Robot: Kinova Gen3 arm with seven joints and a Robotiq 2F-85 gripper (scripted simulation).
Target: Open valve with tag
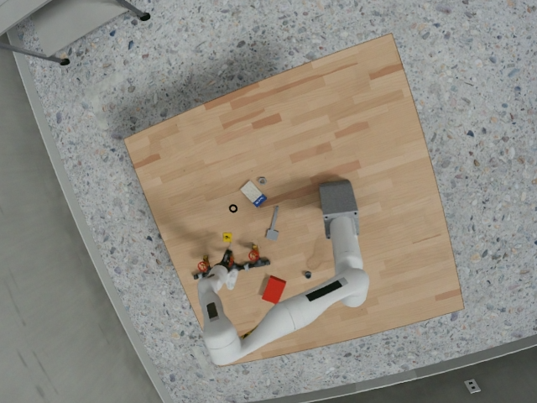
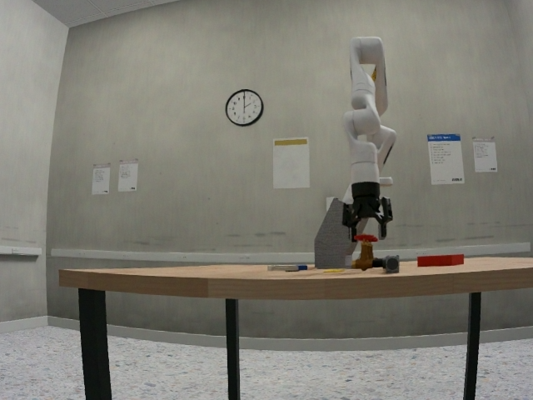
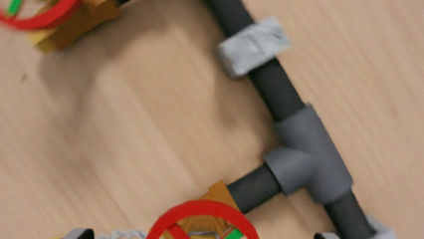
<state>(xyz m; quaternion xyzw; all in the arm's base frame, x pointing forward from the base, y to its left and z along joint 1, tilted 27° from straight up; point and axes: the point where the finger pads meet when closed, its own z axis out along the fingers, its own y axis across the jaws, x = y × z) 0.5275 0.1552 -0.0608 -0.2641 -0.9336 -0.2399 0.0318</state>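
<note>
Right now my hand is 90 mm to the left of the yellow tag, 80 mm above it and 10 mm past it. The rest, counted from my hand: red block (200 mm to the left, 160 mm behind, 70 mm below); grey scraper (230 mm behind, 100 mm to the right, 80 mm below); blue box (270 mm to the right, 170 mm behind, 70 mm below).
</note>
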